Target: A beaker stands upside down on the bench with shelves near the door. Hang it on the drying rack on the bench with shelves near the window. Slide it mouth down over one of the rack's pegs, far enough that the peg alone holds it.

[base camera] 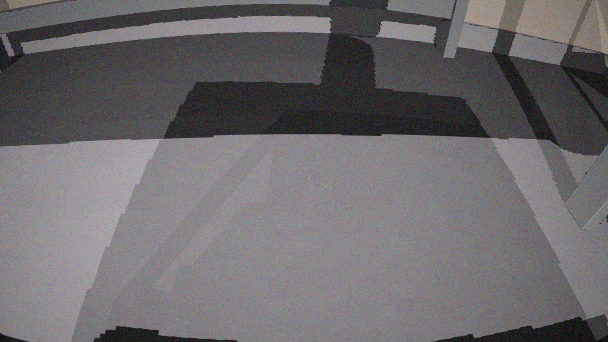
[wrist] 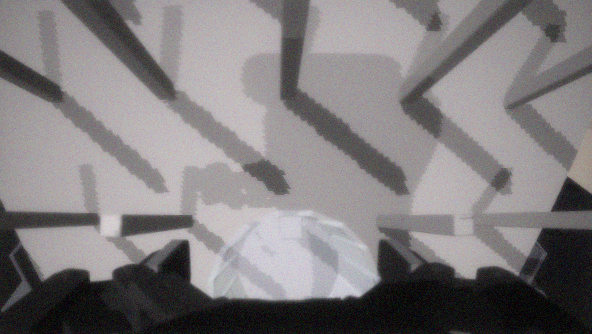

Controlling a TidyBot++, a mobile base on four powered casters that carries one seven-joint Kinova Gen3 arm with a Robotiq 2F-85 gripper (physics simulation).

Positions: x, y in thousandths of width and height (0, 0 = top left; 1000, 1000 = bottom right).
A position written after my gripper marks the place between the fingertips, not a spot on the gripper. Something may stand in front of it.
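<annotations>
My gripper in the wrist view (481, 783); a clear glass beaker in the wrist view (492, 774). In the base camera view, my gripper out of frame; in the base camera view, the clear glass beaker out of frame.
</annotations>
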